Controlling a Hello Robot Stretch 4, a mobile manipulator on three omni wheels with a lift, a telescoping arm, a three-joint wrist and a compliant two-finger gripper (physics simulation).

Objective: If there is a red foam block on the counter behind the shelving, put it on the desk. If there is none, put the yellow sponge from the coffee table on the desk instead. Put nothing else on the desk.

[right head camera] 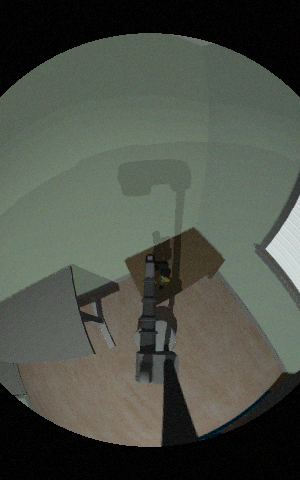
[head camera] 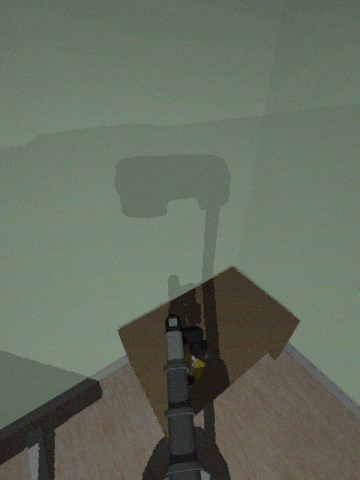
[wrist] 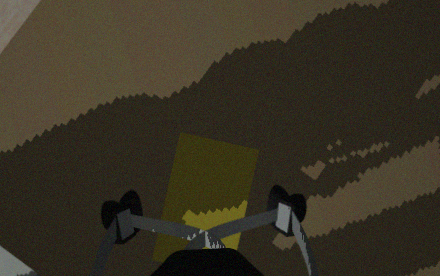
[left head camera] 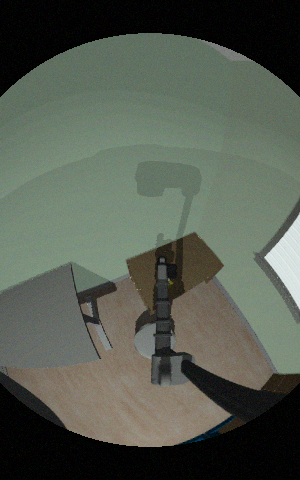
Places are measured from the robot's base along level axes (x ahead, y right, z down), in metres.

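Pixels of known places: gripper, between the fingertips: (right head camera: 163,281) (head camera: 194,367) (wrist: 205,204); robot's base, origin of its link: (right head camera: 155,337) (left head camera: 153,339).
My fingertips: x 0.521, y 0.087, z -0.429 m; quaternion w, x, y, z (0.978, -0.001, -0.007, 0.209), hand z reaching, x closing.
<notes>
Ahead of a thing's pixels: the offset from my fingertips to its top centre. "pt": to the spot under its first point. Level surfaces: height alone.
The yellow sponge {dx +0.005, dy -0.007, dz -0.038 m} (wrist: 210,175) (head camera: 199,369) lies on the brown table {dz +0.006 m} (wrist: 125,50) (head camera: 250,310) (left head camera: 200,260) (right head camera: 200,252), partly in shadow. Its near end is hidden behind the gripper's body in the wrist view. My gripper (wrist: 205,204) is open, its two dark fingertips wide apart on either side of the sponge's near half. No contact with the sponge shows; the height over it is hard to tell. In the head views the arm reaches out over the brown table and covers part of the sponge. A red foam block does not show in these views.
A large grey top {dz -0.263 m} (left head camera: 40,320) (right head camera: 40,320) stands at the left, near the brown table. A round pale thing (left head camera: 145,342) is under the arm. A green wall (head camera: 100,240) rises behind the brown table. A white slatted panel {pt dx -0.113, dy +0.902, dz -0.593 m} (left head camera: 287,255) (right head camera: 289,250) is at the right.
</notes>
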